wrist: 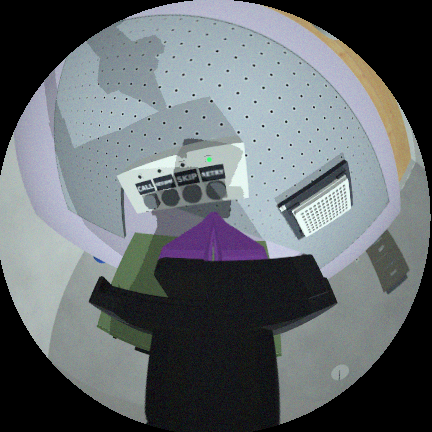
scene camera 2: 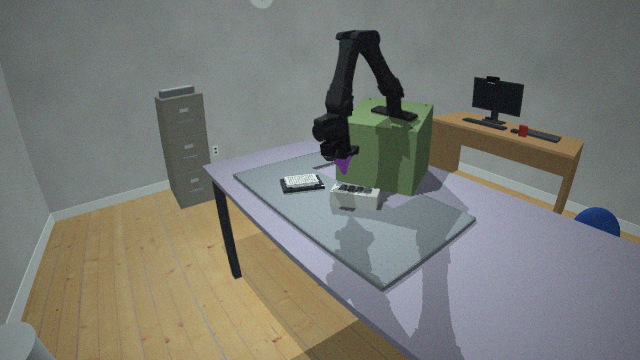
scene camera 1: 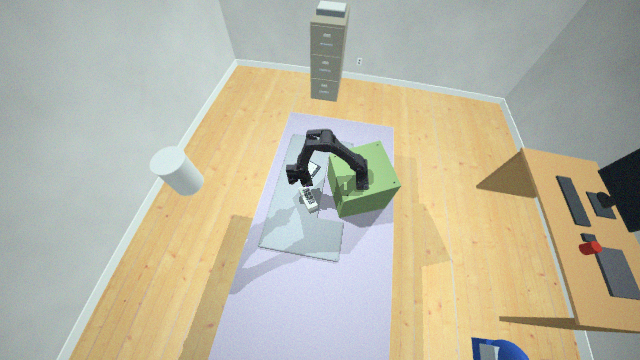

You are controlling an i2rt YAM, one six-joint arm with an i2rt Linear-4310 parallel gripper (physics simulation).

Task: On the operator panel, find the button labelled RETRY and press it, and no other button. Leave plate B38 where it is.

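Observation:
The white operator panel stands on the grey perforated board. In the wrist view its labels read CALL, one too blurred to read surely, SKIP and RETRY. The RETRY button is a dark round one at the right end of the row, and a green light glows above its label. My gripper is shut and empty, its purple fingertips above the panel's RETRY end and apart from it. A white plate with many small wells sits in a dark holder; no B38 marking is legible.
A green block carries the arm's base beside the grey board. The lilac table lies under them. A filing cabinet and a wooden desk stand away from the table.

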